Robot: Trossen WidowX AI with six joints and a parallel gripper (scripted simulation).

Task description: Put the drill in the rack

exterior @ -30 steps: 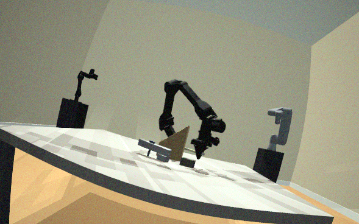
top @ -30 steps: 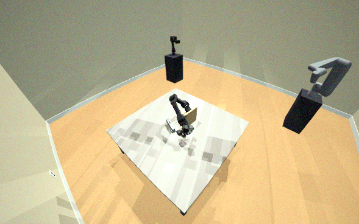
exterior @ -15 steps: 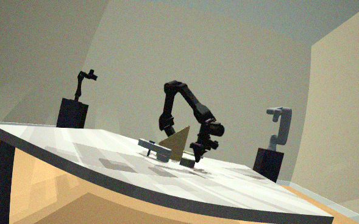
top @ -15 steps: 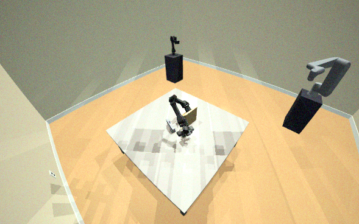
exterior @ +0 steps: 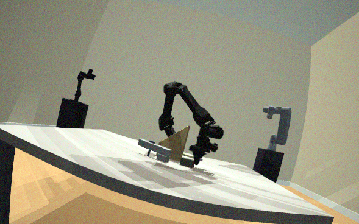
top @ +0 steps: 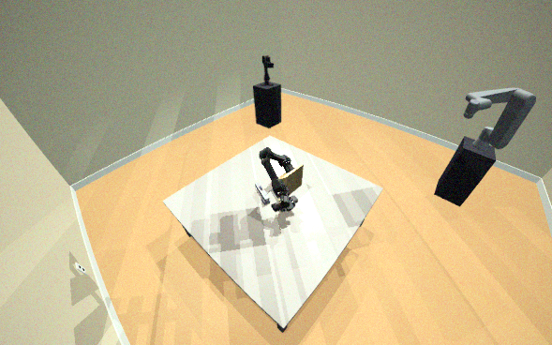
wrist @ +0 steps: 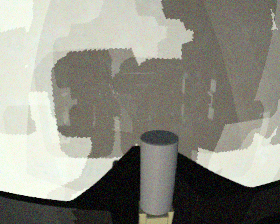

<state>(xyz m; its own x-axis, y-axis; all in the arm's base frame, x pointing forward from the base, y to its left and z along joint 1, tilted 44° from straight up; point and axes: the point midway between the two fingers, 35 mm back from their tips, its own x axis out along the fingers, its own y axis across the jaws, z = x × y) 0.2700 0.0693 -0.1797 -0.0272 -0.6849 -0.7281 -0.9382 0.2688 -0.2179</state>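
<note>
My gripper tip is 10 mm past the drill, 40 mm to the left of it and 40 mm below it. From my gripper tip the other things lie so: dark block: 20 mm behind, 50 mm to the right; then dark key: 10 mm behind, 250 mm to the right, 30 mm above; then grey fixture block: 230 mm to the right, 30 mm above.
</note>
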